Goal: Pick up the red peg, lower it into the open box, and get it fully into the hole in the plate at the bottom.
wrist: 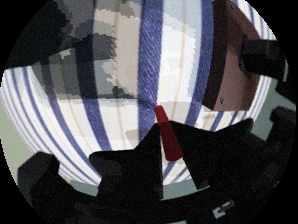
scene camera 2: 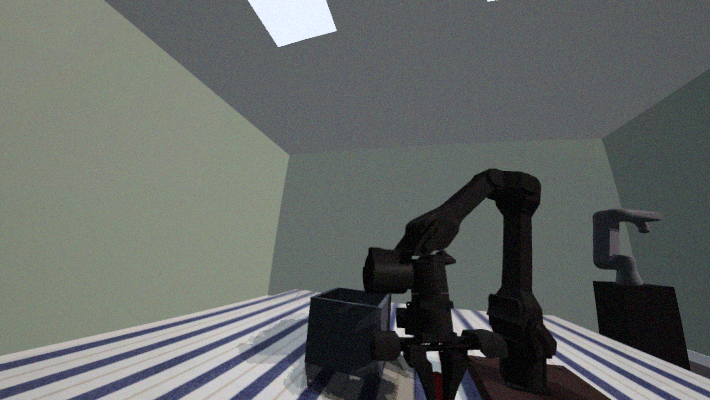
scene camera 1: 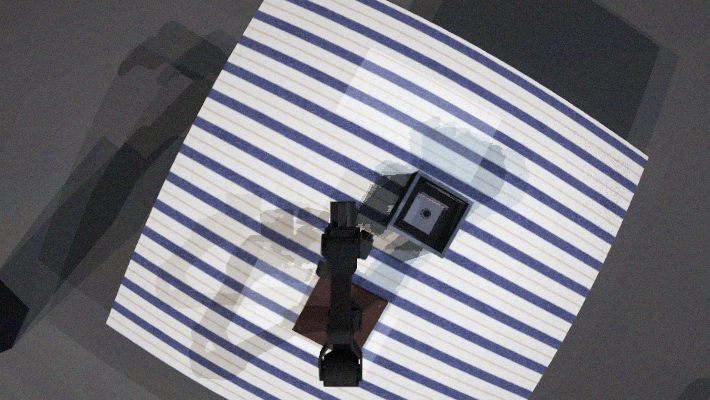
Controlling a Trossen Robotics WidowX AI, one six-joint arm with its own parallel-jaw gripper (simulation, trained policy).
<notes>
I see my gripper, a grey box, a red peg and a grey plate.
</notes>
